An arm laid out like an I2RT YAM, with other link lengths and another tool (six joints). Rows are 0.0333 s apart.
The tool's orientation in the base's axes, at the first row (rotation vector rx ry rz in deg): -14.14 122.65 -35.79
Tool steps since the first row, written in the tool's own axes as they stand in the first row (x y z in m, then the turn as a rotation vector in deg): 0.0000 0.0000 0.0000 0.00 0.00 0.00; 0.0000 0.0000 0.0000 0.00 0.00 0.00; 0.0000 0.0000 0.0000 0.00 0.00 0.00; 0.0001 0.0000 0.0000 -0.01 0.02 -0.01; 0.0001 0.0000 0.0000 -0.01 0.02 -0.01; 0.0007 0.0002 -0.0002 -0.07 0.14 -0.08; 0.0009 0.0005 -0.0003 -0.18 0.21 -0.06; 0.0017 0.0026 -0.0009 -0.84 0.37 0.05; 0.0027 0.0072 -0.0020 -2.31 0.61 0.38; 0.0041 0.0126 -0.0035 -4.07 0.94 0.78; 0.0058 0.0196 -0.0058 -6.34 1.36 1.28; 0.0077 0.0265 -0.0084 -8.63 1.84 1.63
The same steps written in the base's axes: 0.0000 0.0000 0.0000 0.00 0.00 0.00; 0.0000 0.0000 0.0000 0.00 0.00 0.00; 0.0000 0.0000 0.0000 0.00 0.00 0.00; -0.0001 0.0000 -0.0001 0.00 0.02 0.00; -0.0001 0.0000 -0.0001 0.00 0.02 0.00; -0.0006 0.0000 -0.0005 -0.01 0.17 0.02; -0.0008 0.0002 -0.0007 0.07 0.27 0.05; -0.0016 0.0019 -0.0021 0.56 0.62 0.37; -0.0029 0.0058 -0.0046 1.73 1.29 1.10; -0.0047 0.0104 -0.0076 3.12 2.11 1.96; -0.0072 0.0165 -0.0113 4.91 3.18 3.08; -0.0101 0.0226 -0.0149 6.59 4.36 4.25
